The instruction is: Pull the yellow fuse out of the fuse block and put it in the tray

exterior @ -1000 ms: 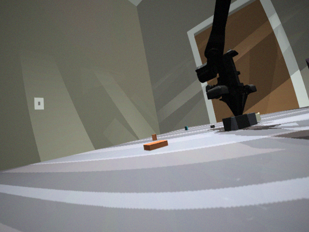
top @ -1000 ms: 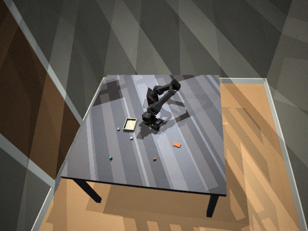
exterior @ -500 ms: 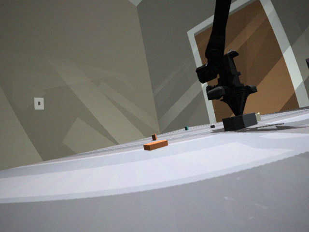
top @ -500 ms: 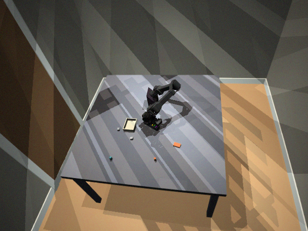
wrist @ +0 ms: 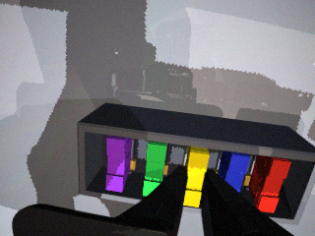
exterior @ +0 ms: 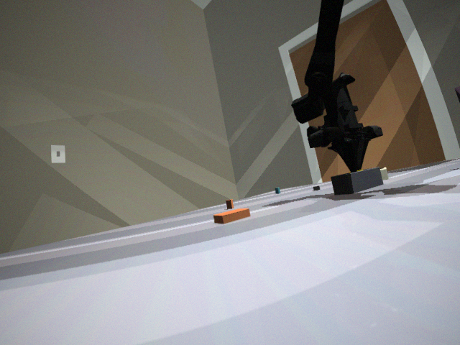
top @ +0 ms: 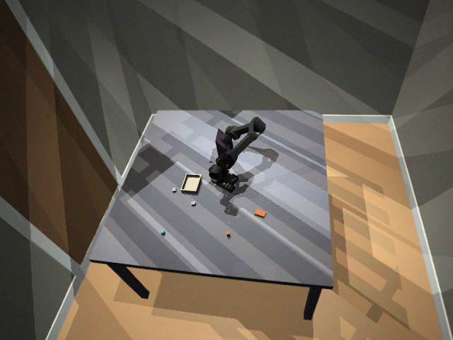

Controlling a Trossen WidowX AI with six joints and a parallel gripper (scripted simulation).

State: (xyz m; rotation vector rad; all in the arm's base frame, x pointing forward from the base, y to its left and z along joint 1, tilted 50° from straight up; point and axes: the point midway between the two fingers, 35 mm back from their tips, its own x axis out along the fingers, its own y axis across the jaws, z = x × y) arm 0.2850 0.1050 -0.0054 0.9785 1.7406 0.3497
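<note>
Now: gripper tip 220 mm to the left of the cream tray, 30 mm above it and 20 mm short of it. Also, from my gripper tip: orange cube 320 mm ahead, 90 mm to the left, 20 mm below; yellow fuse 10 mm below; orange bar 240 mm to the left, 160 mm ahead, 30 mm below.
</note>
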